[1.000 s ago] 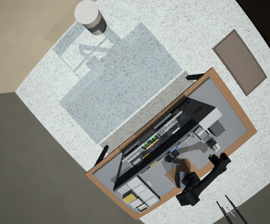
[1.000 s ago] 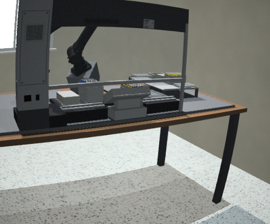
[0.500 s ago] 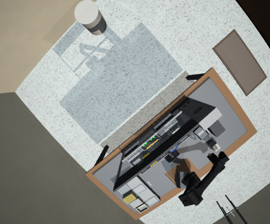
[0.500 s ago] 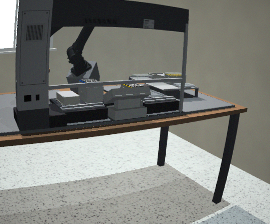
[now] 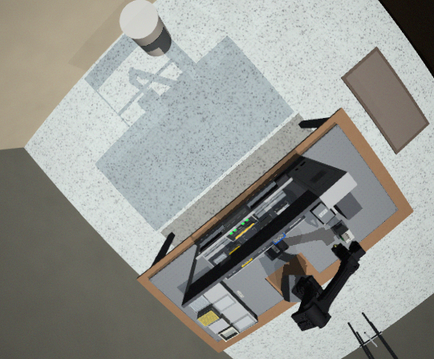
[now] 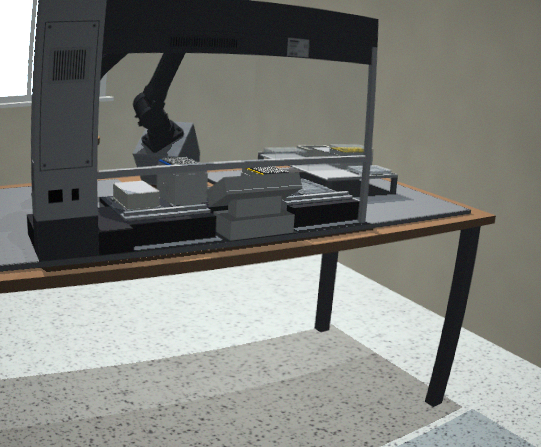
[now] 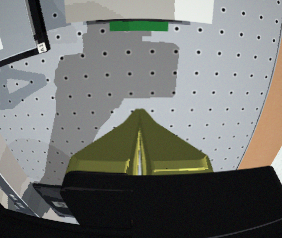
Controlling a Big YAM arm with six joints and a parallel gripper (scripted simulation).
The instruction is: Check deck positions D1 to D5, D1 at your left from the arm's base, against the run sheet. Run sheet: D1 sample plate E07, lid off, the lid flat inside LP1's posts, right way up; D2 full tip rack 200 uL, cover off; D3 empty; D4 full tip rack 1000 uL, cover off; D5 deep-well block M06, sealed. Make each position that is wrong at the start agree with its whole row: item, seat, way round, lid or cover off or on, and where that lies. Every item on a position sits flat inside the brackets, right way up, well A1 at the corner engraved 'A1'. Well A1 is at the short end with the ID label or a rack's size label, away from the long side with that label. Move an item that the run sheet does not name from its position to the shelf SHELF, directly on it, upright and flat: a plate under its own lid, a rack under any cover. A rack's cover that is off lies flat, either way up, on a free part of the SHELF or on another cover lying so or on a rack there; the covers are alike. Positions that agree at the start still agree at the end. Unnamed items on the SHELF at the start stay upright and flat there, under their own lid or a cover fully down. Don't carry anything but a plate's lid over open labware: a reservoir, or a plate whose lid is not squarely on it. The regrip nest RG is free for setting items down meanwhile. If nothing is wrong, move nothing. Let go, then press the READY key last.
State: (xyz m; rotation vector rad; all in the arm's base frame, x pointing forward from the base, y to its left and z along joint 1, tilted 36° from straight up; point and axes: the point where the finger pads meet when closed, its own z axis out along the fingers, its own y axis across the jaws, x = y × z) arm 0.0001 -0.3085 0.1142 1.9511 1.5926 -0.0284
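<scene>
The key box lies 7 cm to the right of my hand, 3 cm below it and 2 cm behind it. From my hand the other things lie so: white deep-well block (36 cm ahead, 2 cm below); then dark square nest (25 cm ahead, 24 cm to the left, 9 cm below); then blue tip rack (38 cm ahead, 12 cm to the left, 2 cm above).
</scene>
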